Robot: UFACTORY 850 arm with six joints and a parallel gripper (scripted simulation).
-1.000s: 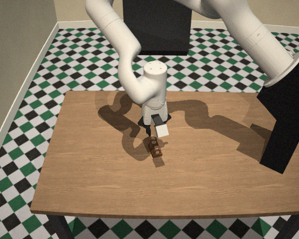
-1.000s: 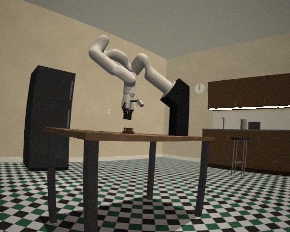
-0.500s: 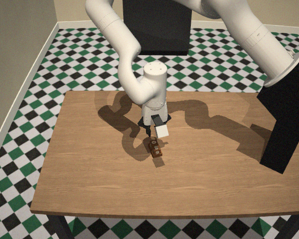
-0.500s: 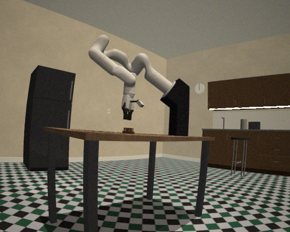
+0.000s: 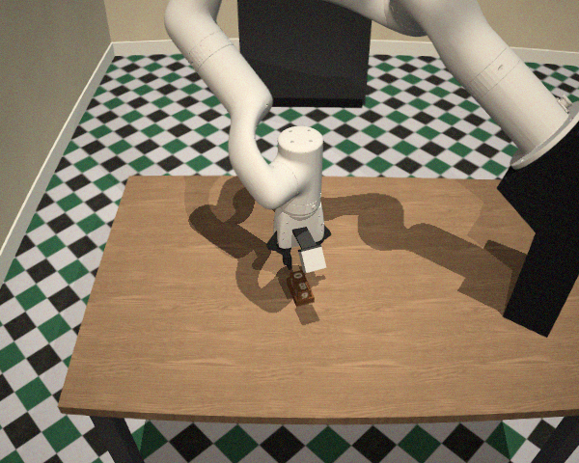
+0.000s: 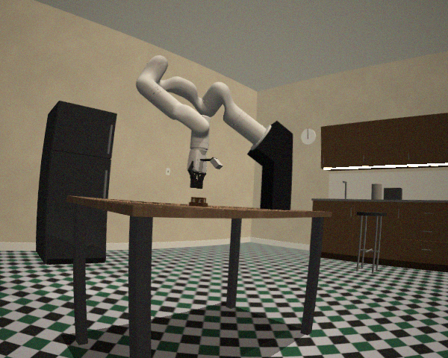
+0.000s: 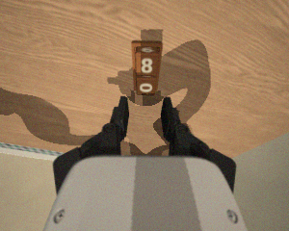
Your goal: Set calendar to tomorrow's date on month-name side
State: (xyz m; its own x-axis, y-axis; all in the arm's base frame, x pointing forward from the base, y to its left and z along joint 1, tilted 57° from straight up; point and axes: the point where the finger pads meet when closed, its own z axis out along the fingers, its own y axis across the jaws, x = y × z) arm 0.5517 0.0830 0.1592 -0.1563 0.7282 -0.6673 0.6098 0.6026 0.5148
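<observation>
Now: the brown calendar cube 8 cm below my hand.
</observation>
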